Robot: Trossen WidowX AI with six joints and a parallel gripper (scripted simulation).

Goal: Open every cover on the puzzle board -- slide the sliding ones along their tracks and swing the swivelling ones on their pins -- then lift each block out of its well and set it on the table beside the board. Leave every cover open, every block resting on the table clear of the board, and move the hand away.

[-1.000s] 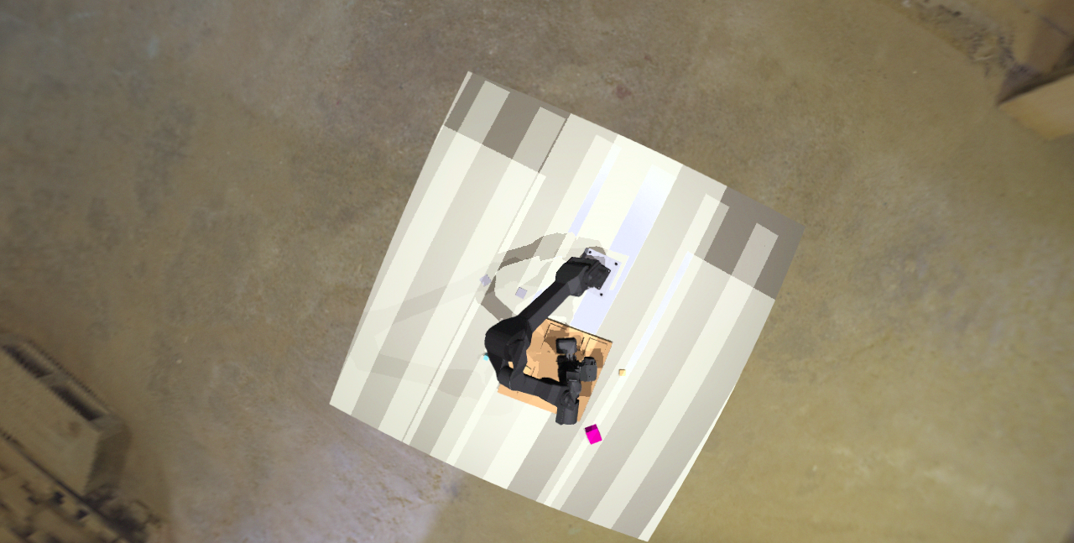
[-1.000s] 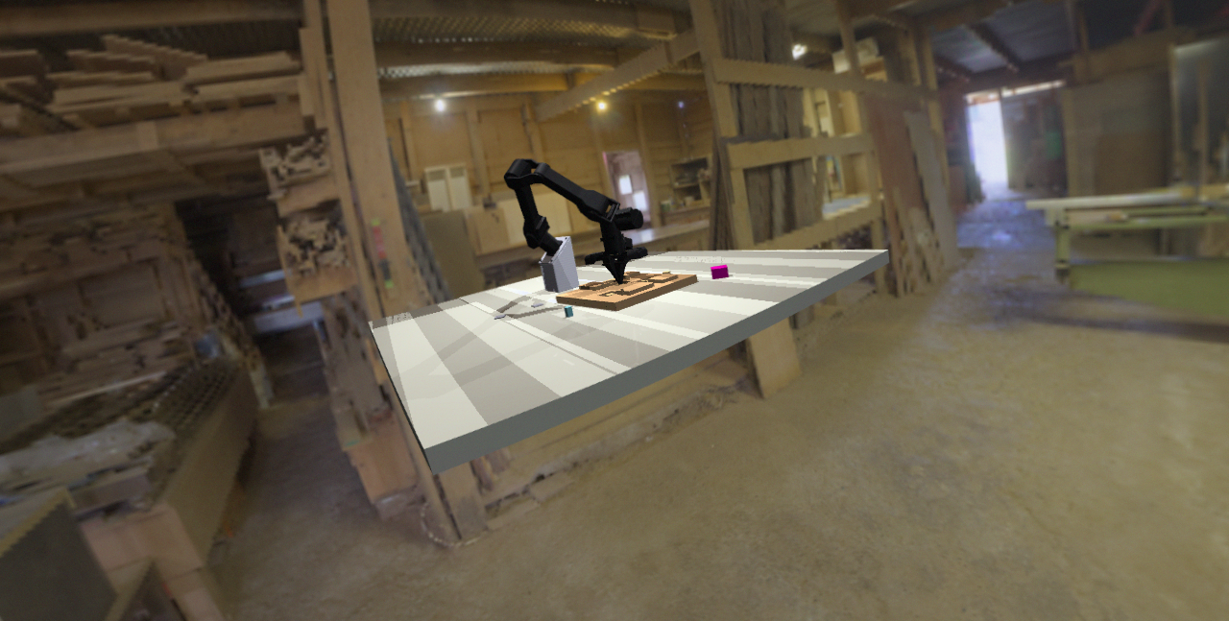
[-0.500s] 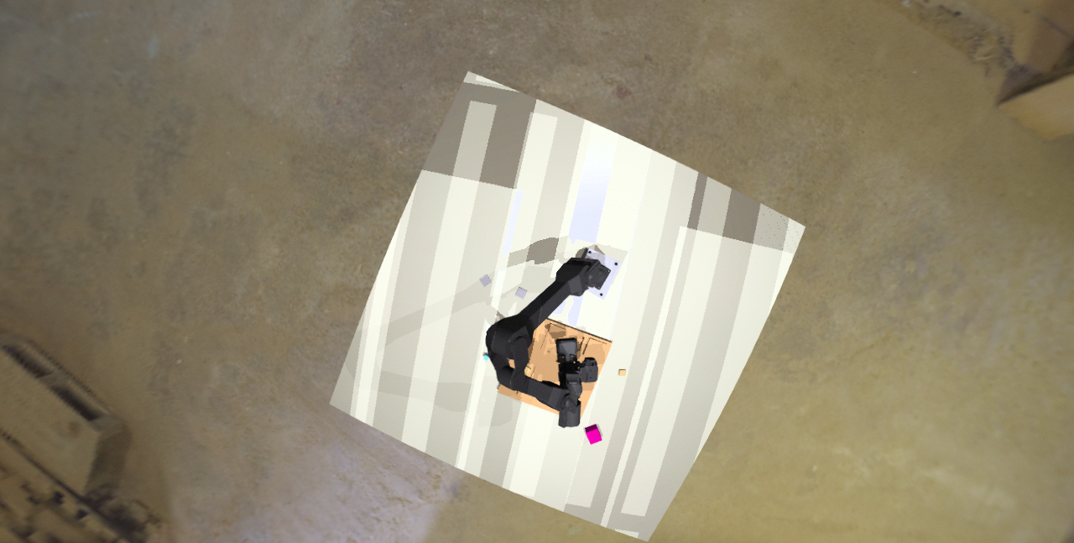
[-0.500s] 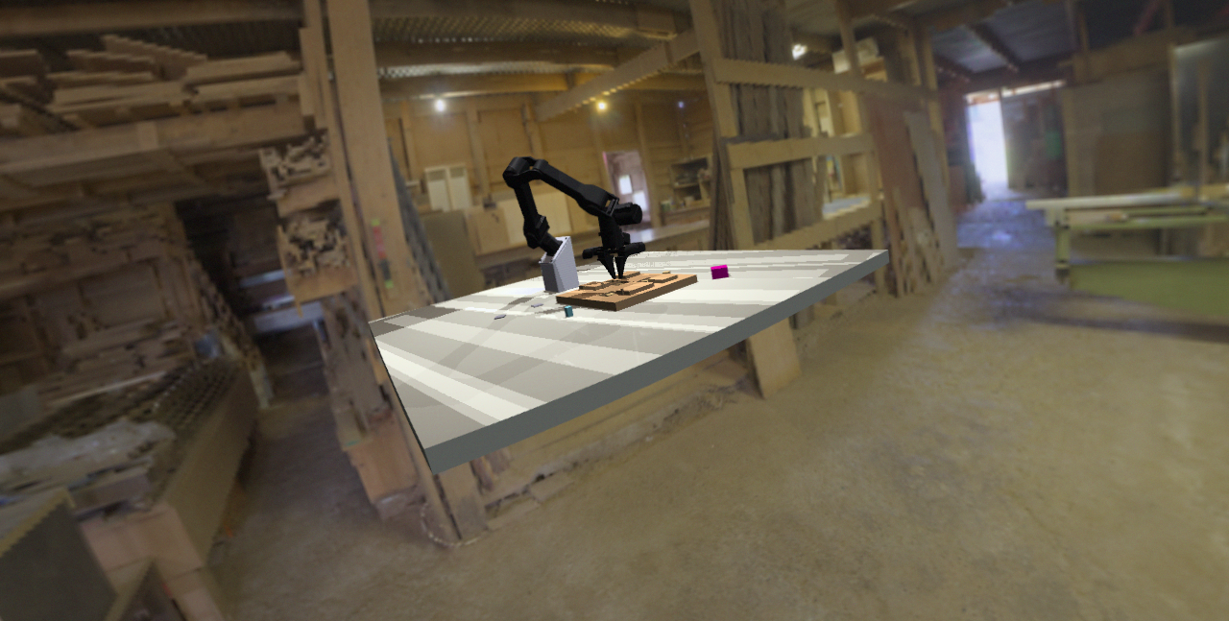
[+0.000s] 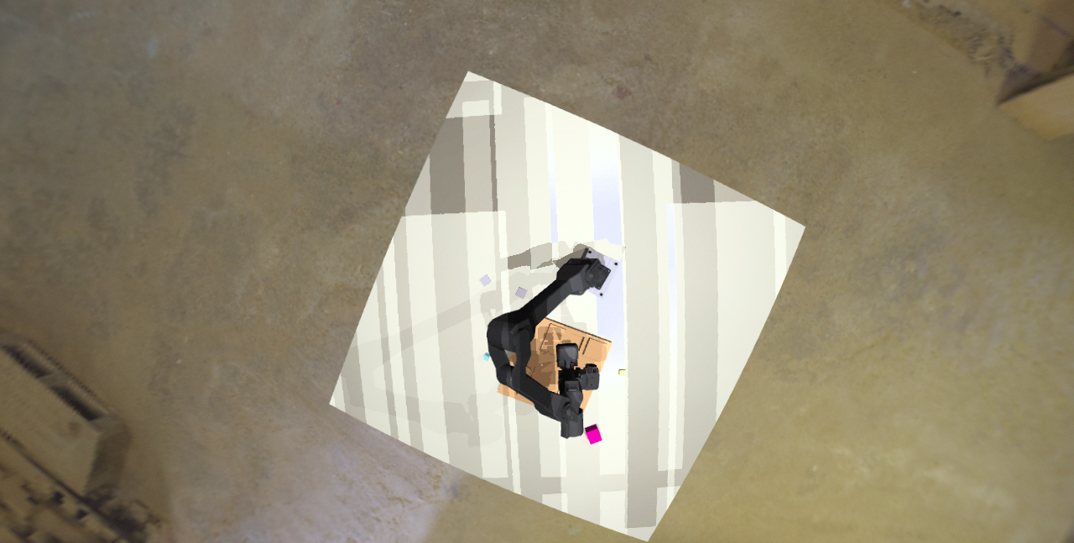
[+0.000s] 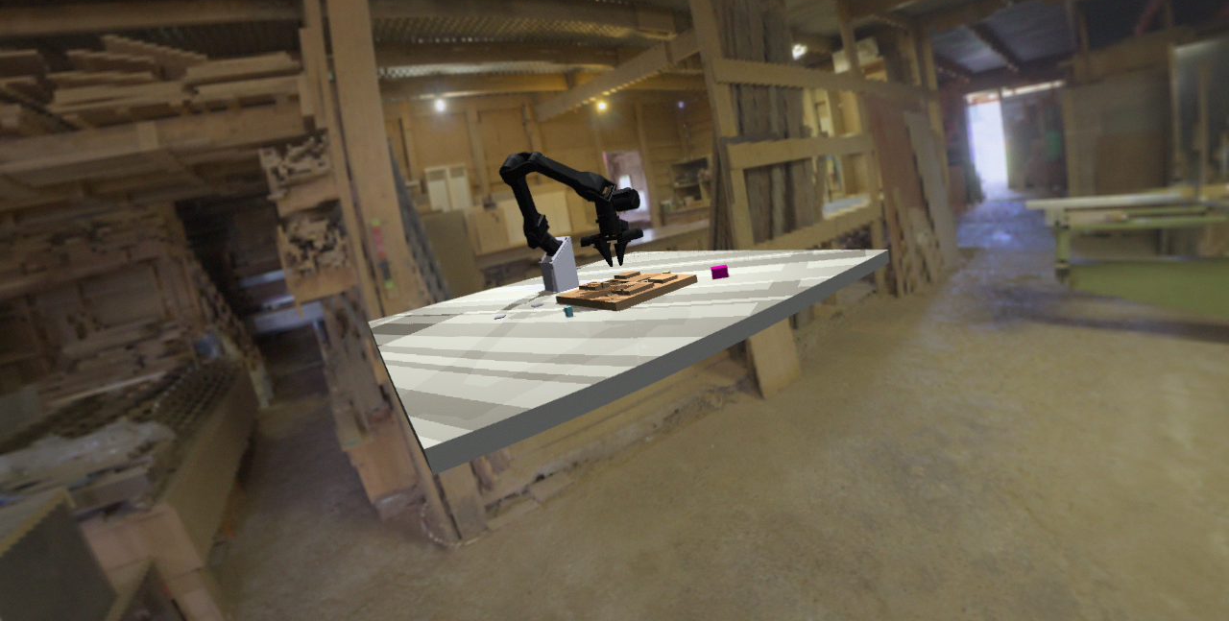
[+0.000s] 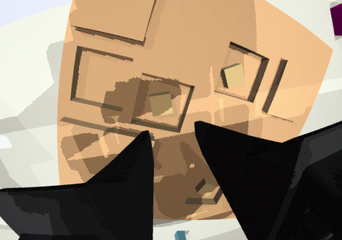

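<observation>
Now: gripper tip 5 cm above the tan wooden puzzle board, 4 cm short of it and 1 cm to the right of it. The rest, counted from my gripper tip: teal block: 22 cm to the right, 13 cm ahead, 6 cm below; magenta block: 22 cm to the left, 19 cm ahead, 6 cm below.
</observation>
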